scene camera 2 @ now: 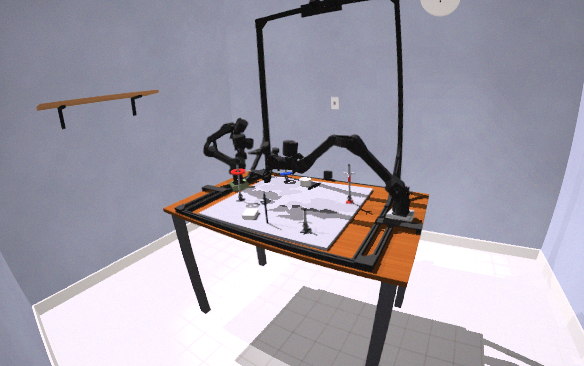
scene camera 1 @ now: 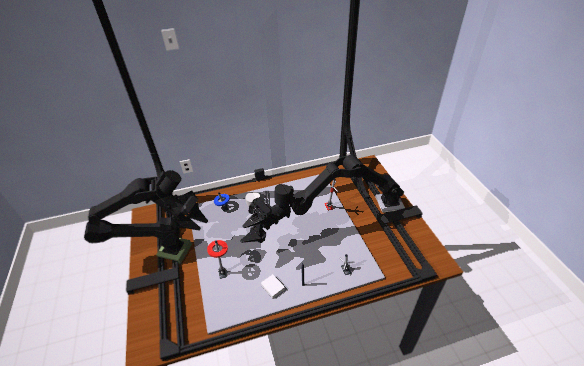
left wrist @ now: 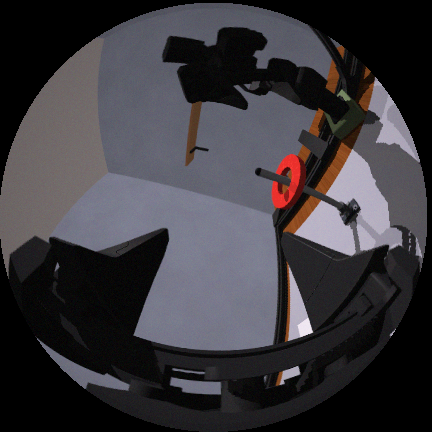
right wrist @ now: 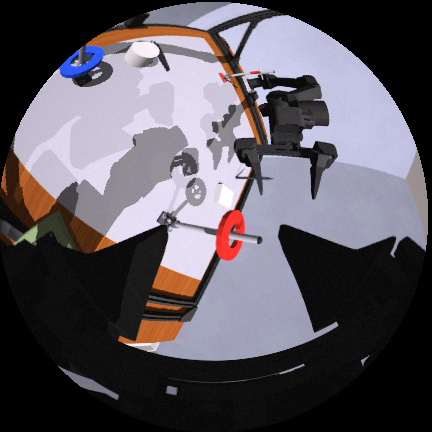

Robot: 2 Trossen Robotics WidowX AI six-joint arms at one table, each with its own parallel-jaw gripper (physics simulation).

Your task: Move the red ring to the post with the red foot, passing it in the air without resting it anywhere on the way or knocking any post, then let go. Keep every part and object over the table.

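Frame: origin at the left arm's base, x ahead, y up, z right, level; metres.
Seen in the pictures: left gripper, fingertip midpoint: (scene camera 2: 248, 161) (scene camera 1: 241, 234) (left wrist: 226, 236) (right wrist: 287, 196); right gripper, fingertip midpoint: (scene camera 2: 244, 159) (scene camera 1: 203, 225) (left wrist: 276, 103) (right wrist: 224, 230); left arm's base at its link origin: (scene camera 2: 400, 212) (scene camera 1: 390, 200) (right wrist: 249, 83); right arm's base at its link origin: (scene camera 1: 173, 247) (left wrist: 337, 109).
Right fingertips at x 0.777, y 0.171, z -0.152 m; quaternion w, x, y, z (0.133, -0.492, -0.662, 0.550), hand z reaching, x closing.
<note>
Pixels of each thing's top centre, then the offset from my right fingertips to it. "spot": a spot on its surface instead.
- red ring at its top centre: (left wrist: 282, 179) (right wrist: 235, 235) (scene camera 1: 217, 247) (scene camera 2: 237, 170) dx -0.042, dy -0.034, dz -0.080 m
- tall grey post at a spot on its surface: (left wrist: 322, 194) (right wrist: 196, 225) spot: dx -0.041, dy -0.102, dz -0.076 m
- post with the red foot, surface spot: (scene camera 1: 331, 196) (scene camera 2: 349, 187) spot: dx -0.514, dy -0.111, dz +0.169 m
- blue ring at its top centre: (scene camera 1: 221, 198) dx -0.043, dy -0.135, dz +0.269 m
- white cylinder at its top centre: (right wrist: 145, 47) (scene camera 1: 252, 196) (scene camera 2: 305, 178) dx -0.179, dy -0.156, dz +0.274 m
- white block at its top centre: (left wrist: 312, 328) (right wrist: 226, 196) (scene camera 1: 272, 284) (scene camera 2: 250, 211) dx -0.218, dy -0.171, dz -0.175 m
- thin black post at its top centre: (scene camera 1: 302, 262) (scene camera 2: 263, 191) dx -0.328, dy -0.051, dz -0.182 m
- short grey post at a spot on its surface: (scene camera 2: 305, 220) (scene camera 1: 347, 262) spot: dx -0.501, dy -0.146, dz -0.147 m
The red ring (scene camera 1: 218, 254) (scene camera 2: 233, 172) (left wrist: 296, 162) (right wrist: 227, 256) sits level near the top of a tall grey post (scene camera 1: 221, 265) (scene camera 2: 239, 192) (left wrist: 322, 194) (right wrist: 197, 228) at the left of the mat. The post with the red foot (scene camera 1: 331, 196) (scene camera 2: 349, 190) (right wrist: 240, 75) stands upright at the back right of the mat, without a ring. My left gripper (scene camera 1: 243, 233) (left wrist: 226, 236) (right wrist: 287, 196) is open and empty, to the right of the red ring in scene camera 1. My right gripper (scene camera 1: 204, 224) (right wrist: 224, 230) is open and empty, behind the red ring; its fingertips are apart from the ring.
A blue ring (scene camera 1: 216, 201) (right wrist: 67, 71) sits on a short post at the back left, near a white cylinder (scene camera 1: 252, 196) (right wrist: 142, 54). A white block (scene camera 1: 273, 286) (scene camera 2: 250, 214), a thin black post (scene camera 1: 302, 276) (scene camera 2: 266, 210) and a short grey post (scene camera 1: 346, 265) (scene camera 2: 305, 220) stand towards the front.
</note>
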